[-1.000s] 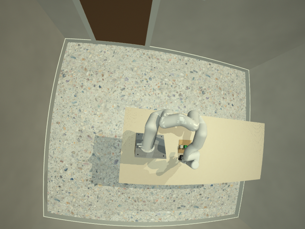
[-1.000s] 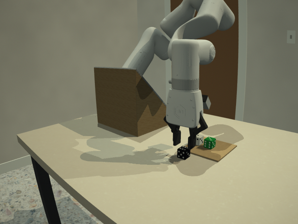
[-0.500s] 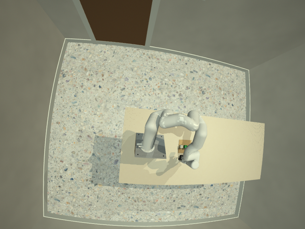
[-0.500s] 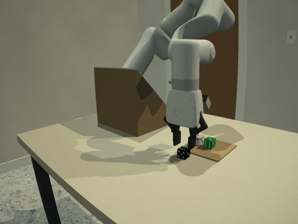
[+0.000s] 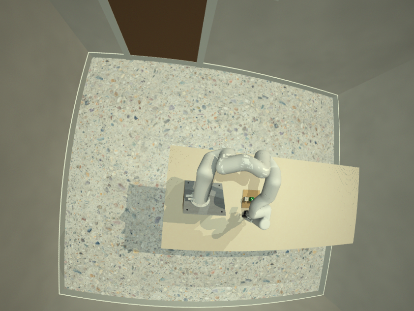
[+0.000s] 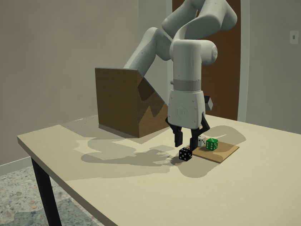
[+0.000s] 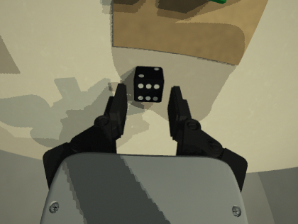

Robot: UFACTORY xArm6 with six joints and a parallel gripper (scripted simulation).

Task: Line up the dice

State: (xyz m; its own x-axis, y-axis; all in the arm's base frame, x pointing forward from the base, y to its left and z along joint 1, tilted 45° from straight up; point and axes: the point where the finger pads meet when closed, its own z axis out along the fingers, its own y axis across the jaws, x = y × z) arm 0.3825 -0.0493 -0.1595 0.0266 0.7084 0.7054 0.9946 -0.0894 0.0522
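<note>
Now: hand 40 mm above the black die. Also, from my hand: white die: 110 mm to the left, 40 mm below, 10 mm behind; then green die: 100 mm to the left, 40 mm below, 40 mm ahead; then brown mat: 100 mm to the left, 50 mm below, 40 mm ahead.
</note>
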